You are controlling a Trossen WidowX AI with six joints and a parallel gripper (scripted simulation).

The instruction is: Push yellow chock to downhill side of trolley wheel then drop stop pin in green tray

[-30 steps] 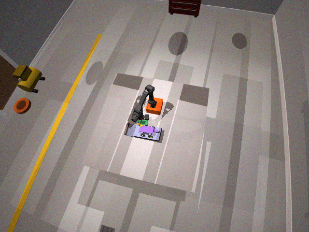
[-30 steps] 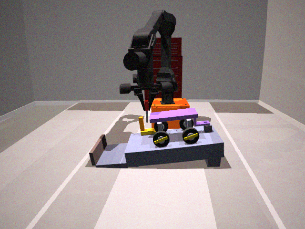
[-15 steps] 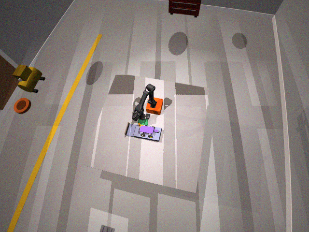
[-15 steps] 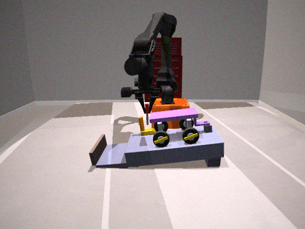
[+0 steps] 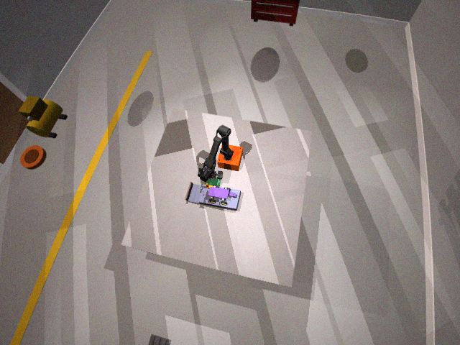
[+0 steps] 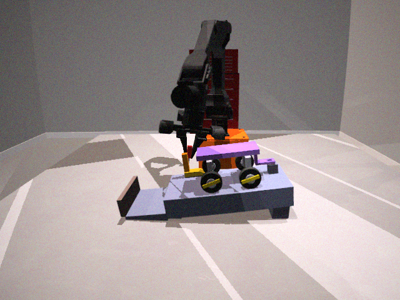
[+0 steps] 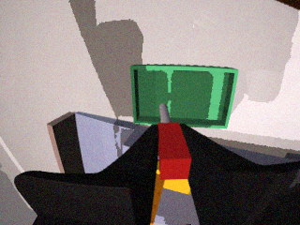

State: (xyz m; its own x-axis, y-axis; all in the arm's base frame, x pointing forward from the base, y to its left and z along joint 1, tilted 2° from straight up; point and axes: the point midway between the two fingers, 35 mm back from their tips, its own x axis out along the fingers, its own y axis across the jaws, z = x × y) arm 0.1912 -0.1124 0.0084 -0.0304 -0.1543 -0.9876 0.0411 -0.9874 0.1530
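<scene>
Right now my gripper tip is 10 cm above the green tray and 1 cm to the right of it. From my gripper tip the other things lie so: purple trolley: 14 cm ahead, 10 cm to the left, 2 cm above; then red-headed stop pin: right at my gripper tip; then yellow chock: 7 cm ahead, 2 cm to the left, 1 cm below.
</scene>
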